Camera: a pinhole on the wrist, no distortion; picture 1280 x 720 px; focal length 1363.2 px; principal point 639.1 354.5 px. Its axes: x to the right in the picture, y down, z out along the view. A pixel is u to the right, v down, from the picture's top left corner.
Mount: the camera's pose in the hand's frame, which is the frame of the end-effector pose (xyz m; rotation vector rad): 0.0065 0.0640 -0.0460 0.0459 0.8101 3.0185
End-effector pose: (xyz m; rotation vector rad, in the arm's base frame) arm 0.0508 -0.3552 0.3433 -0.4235 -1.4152 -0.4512
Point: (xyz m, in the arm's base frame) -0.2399 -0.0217 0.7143
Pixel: outside the picture
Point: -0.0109 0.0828 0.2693
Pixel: 1038 112
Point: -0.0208 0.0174 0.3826
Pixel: 656 252
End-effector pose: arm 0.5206 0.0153 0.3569 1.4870 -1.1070 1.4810
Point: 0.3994 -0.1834 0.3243
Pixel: 805 307
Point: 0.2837 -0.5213 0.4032
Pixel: 478 206
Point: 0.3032 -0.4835 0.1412
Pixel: 1130 214
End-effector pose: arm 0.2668 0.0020 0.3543 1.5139 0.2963 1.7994
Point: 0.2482 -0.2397 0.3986
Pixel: outside the picture
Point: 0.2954 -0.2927 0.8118
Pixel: outside the picture
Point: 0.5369 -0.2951 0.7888
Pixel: 415 328
